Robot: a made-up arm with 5 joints. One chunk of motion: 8 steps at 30 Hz.
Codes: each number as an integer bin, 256 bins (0 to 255) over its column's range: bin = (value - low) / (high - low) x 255, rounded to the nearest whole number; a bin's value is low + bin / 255 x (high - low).
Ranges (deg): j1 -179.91..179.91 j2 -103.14..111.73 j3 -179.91..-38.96 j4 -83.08..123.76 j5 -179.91..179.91
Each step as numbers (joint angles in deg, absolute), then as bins.
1 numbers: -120.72 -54.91 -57.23 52.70 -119.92
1 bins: 42 57 222 167 43
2 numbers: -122.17 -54.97 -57.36 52.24 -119.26
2 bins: 41 57 222 167 43
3 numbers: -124.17 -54.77 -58.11 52.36 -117.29
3 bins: 40 57 220 167 44
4 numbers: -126.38 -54.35 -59.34 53.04 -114.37
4 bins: 38 58 218 168 46
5 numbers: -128.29 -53.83 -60.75 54.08 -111.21
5 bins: 37 59 216 169 49
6 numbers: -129.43 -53.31 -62.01 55.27 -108.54
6 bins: 36 59 213 171 51
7 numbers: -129.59 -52.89 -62.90 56.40 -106.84
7 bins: 36 60 212 172 52
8 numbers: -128.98 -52.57 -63.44 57.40 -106.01
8 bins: 36 60 211 173 52
